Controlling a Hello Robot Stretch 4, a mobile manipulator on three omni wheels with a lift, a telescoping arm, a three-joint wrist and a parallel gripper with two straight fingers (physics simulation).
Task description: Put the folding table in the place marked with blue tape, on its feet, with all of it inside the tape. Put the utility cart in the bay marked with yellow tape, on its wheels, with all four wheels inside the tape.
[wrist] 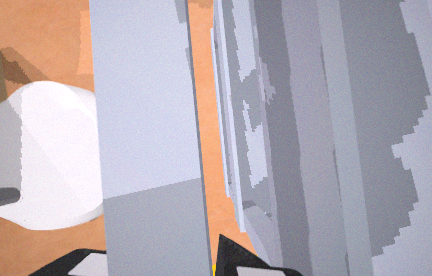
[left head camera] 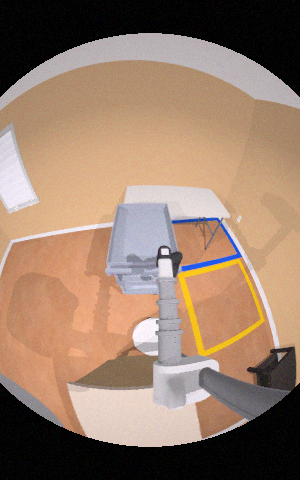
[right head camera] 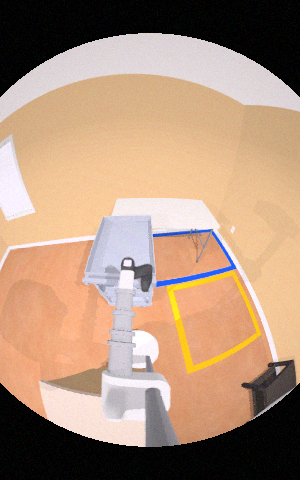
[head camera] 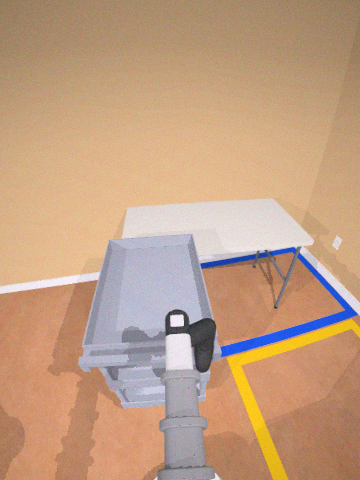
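Pixels of known places: robot's base, origin of its link: (left head camera: 152, 335) (right head camera: 137, 348).
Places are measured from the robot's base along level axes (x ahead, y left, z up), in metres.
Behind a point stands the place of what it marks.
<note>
The grey utility cart (head camera: 150, 285) @(y 0.123, x 0.792, z 0.766 m) (left head camera: 142, 230) @(y 0.116, x 0.797, z 0.766 m) (right head camera: 122, 240) @(y 0.130, x 0.820, z 0.766 m) stands upright left of the yellow tape (head camera: 255, 415) @(y -0.433, x 0.411, z -0.027 m) (left head camera: 192, 315) @(y -0.473, x 0.209, z -0.027 m) (right head camera: 180, 335) @(y -0.466, x 0.137, z -0.027 m); its wheels are hidden. My gripper (wrist: 190, 252) @(y -0.073, x 0.432, z 0.741 m) is shut on the flat handle bar at the cart's near end, with one dark fingertip on each side in the wrist view. The white folding table (head camera: 235, 220) @(y -0.428, x 1.409, z 0.715 m) (left head camera: 175, 195) @(y -0.251, x 1.436, z 0.715 m) (right head camera: 165, 210) @(y -0.272, x 1.372, z 0.716 m) stands on its feet along the back wall. Its right legs are inside the blue tape (head camera: 290, 334) @(y -0.858, x 0.921, z -0.027 m) (left head camera: 210, 263) @(y -0.861, x 0.918, z -0.027 m) (right head camera: 195, 277) @(y -0.755, x 0.903, z -0.027 m). The cart hides its left legs and the tape's left side.
The cart's far end overlaps the table's front left in view. A black framed object (left head camera: 275, 372) (right head camera: 272, 387) stands at the lower right. A cream block (left head camera: 130, 415) with a brown top is close at the bottom. Walls run behind and right of the taped areas.
</note>
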